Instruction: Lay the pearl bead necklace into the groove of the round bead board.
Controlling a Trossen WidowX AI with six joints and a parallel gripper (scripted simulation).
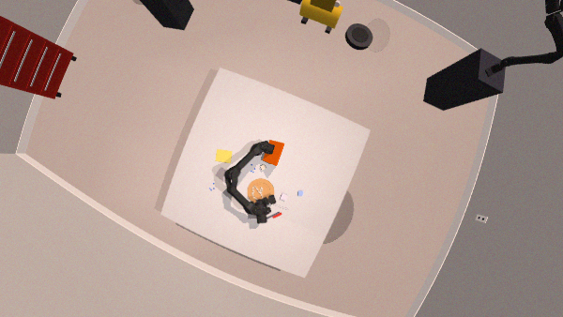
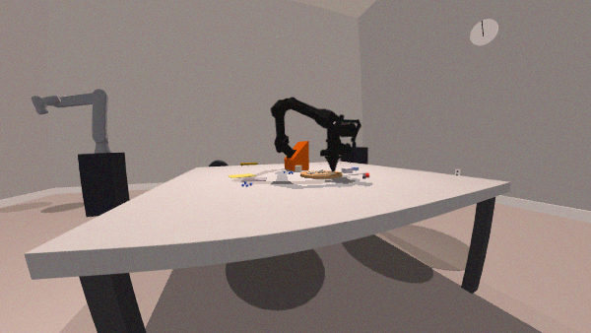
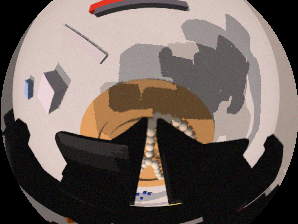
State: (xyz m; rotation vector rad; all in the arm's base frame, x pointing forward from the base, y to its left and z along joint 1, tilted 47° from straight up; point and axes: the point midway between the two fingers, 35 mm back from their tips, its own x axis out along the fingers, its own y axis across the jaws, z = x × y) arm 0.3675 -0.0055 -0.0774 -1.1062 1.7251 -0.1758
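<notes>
Right now my gripper tip is 5 cm past the round tan bead board, 4 cm to the left of it and 1 cm above it. From my gripper tip the other things lie so: tool 12 cm to the left, 9 cm ahead, 2 cm below; then white square 14 cm to the left, 7 cm behind, 1 cm below; then pale blue cube 25 cm to the left, 13 cm behind, 1 cm below.
</notes>
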